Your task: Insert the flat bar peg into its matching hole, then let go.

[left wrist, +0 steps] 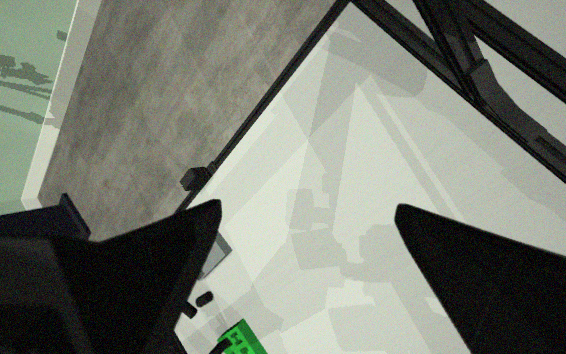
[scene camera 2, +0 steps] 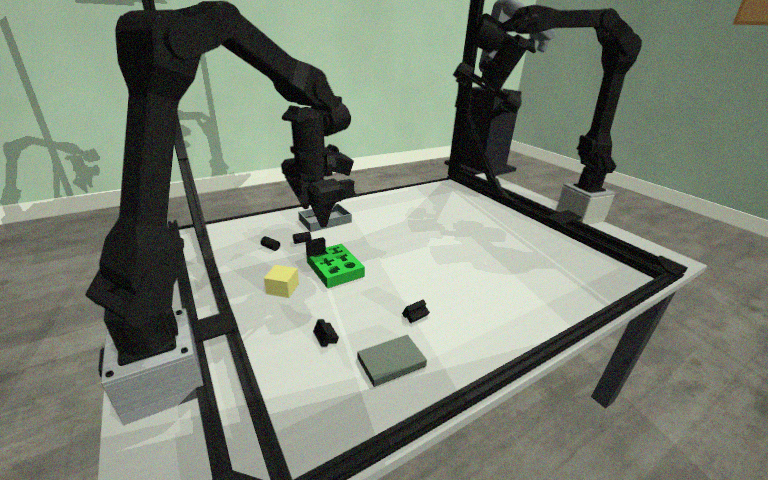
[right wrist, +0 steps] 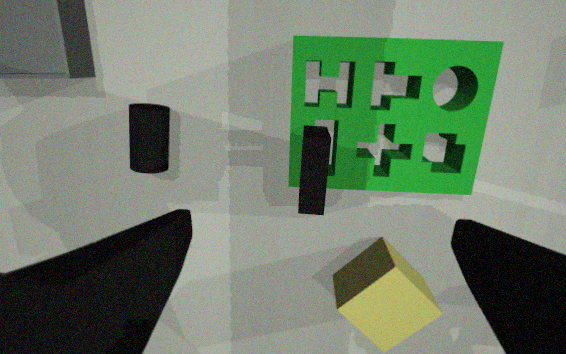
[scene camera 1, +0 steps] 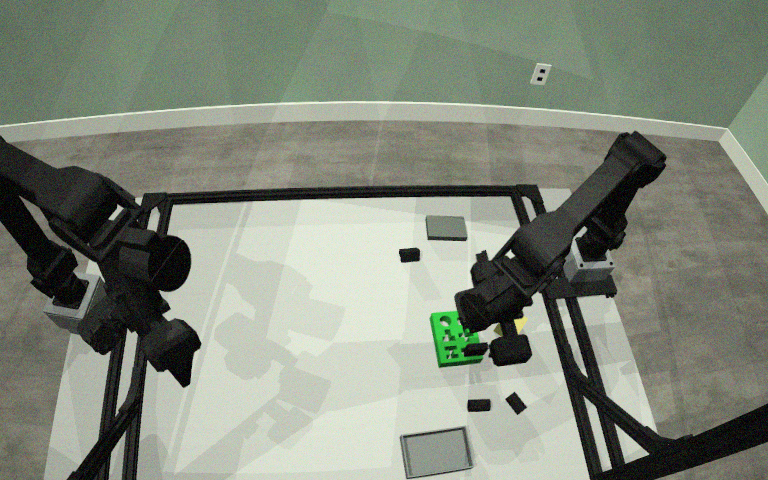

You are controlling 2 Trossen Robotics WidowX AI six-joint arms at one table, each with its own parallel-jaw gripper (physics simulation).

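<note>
The black flat bar peg [scene camera 1: 475, 349] [scene camera 2: 315, 246] [right wrist: 314, 172] stands roughly upright at the bar hole, in a corner of the green board [scene camera 1: 438, 339] [scene camera 2: 344, 277] [left wrist: 250, 335] [right wrist: 405, 183], and rises well above its top. In the right wrist view part of that hole shows beside the peg; how deep the peg sits cannot be told. My right gripper [scene camera 2: 325, 217] [right wrist: 321, 227] is open above the peg, its fingers wide apart and clear of it. My left gripper [left wrist: 307, 209] is open and empty, high over the other side of the table.
A yellow cube [scene camera 1: 519, 324] [scene camera 2: 281, 280] [right wrist: 390, 300] lies beside the board. Two black pegs [scene camera 1: 478, 405] [scene camera 1: 515, 403] lie near a grey tray [scene camera 1: 468, 450] [scene camera 2: 339, 221]. Two other black pegs [scene camera 2: 416, 311] [scene camera 2: 325, 332] lie near a flat grey block [scene camera 1: 446, 227] [scene camera 2: 391, 360].
</note>
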